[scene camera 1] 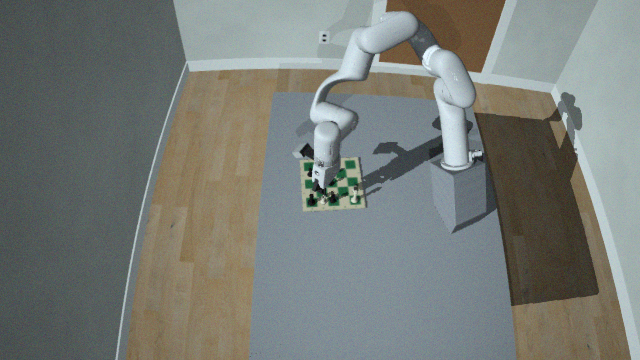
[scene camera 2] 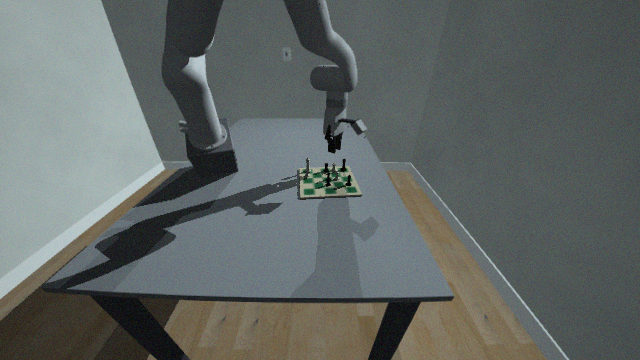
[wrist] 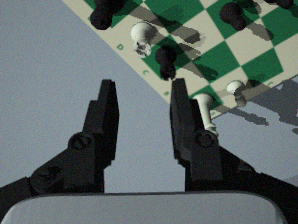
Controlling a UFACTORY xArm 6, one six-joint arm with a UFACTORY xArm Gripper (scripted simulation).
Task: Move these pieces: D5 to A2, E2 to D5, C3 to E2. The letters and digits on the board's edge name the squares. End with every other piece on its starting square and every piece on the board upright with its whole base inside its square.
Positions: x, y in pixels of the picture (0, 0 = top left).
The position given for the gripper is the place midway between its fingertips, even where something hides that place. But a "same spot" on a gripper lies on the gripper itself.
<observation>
gripper: scene camera 1 324, 188; scene camera 2; wrist
same spot on gripper: (scene camera 2: 335, 143) = (wrist: 184, 129)
</observation>
